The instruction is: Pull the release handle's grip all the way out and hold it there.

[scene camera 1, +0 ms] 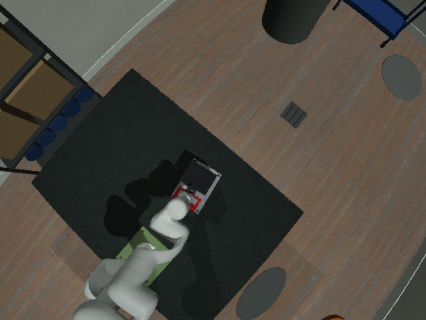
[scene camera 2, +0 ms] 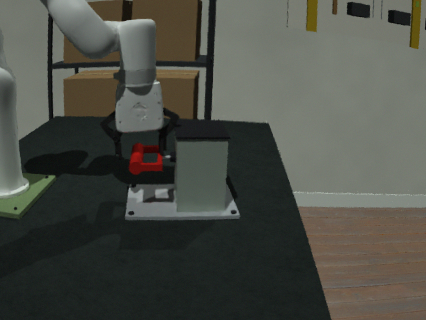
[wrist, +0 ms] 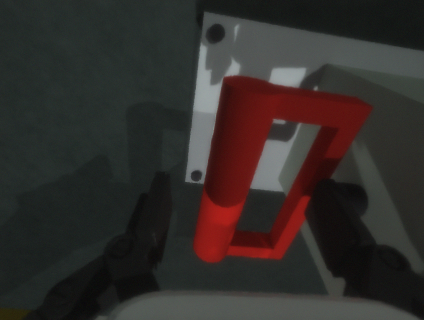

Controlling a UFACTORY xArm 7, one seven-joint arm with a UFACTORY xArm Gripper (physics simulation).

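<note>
The red release handle (scene camera 1: 198,205) (scene camera 2: 136,161) (wrist: 237,145) is a rectangular loop with a thick round grip bar on its outer side. It stands out from a grey-green housing (scene camera 2: 201,175) (wrist: 392,130) with a black top, above a pale base plate (scene camera 2: 150,206) (wrist: 280,50). My gripper (scene camera 2: 140,151) (wrist: 241,192) is open and points down, with one finger outside the grip bar and the other at the housing side of the loop, close to its inner bar. Nothing is held between the fingers. The wrist hides part of the handle in scene camera 1, and the stem is mostly hidden in the wrist view.
The housing stands close beside the finger on its side. The arm's green mounting plate (scene camera 1: 142,237) (scene camera 2: 32,192) lies on the dark mat (scene camera 1: 125,120) (scene camera 2: 200,265). A shelf rack (scene camera 2: 211,65) with cardboard boxes (scene camera 2: 90,92) stands behind. A dark bin (scene camera 1: 292,22) stands farther off.
</note>
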